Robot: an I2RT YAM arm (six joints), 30 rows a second.
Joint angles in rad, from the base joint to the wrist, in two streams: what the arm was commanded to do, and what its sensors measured. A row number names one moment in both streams.
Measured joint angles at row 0:
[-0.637 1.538 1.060 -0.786 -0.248 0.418]
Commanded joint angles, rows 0 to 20:
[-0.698 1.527 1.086 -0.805 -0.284 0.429]
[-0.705 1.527 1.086 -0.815 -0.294 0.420]
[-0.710 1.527 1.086 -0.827 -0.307 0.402]
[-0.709 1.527 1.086 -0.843 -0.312 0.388]
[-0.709 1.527 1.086 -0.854 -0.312 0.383]
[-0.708 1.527 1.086 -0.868 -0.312 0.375]
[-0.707 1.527 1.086 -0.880 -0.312 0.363]
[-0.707 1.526 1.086 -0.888 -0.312 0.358]
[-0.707 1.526 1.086 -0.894 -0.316 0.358]
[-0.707 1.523 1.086 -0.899 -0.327 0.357]
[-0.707 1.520 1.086 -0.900 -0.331 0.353]
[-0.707 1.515 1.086 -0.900 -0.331 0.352]
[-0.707 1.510 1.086 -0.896 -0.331 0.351]
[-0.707 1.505 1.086 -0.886 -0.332 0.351]
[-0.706 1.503 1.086 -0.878 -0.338 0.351]
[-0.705 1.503 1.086 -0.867 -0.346 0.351]
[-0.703 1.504 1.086 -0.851 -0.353 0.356]
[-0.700 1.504 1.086 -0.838 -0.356 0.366]
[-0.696 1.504 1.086 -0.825 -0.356 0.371]
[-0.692 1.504 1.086 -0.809 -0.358 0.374]
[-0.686 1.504 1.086 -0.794 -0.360 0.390]
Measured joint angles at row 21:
[-0.697 1.526 1.065 -0.815 -0.344 0.372]
